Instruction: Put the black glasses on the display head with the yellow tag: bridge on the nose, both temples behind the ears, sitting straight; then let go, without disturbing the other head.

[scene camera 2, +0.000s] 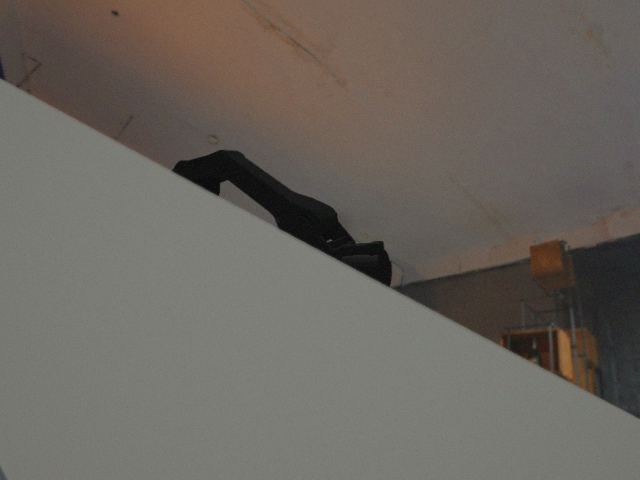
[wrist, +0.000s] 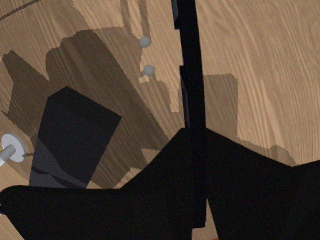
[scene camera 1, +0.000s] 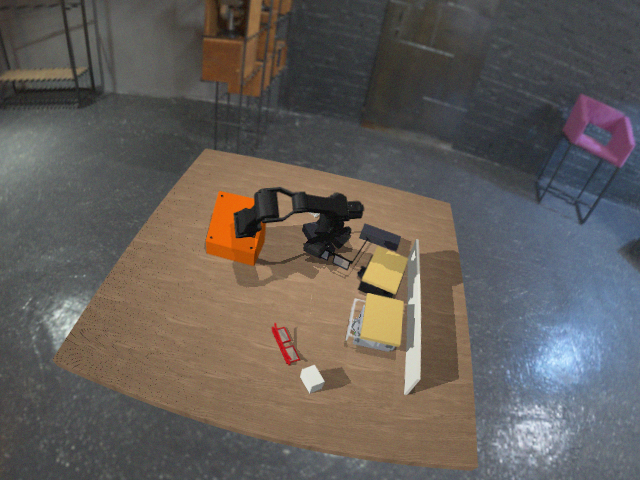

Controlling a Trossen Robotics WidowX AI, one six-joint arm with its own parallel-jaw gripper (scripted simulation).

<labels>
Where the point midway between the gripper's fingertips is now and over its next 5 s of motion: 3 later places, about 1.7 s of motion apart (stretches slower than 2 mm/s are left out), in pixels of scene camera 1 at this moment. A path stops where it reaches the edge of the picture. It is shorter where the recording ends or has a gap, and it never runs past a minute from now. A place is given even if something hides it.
My gripper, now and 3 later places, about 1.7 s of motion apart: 320,253; 318,263; 317,262; 318,259
</labels>
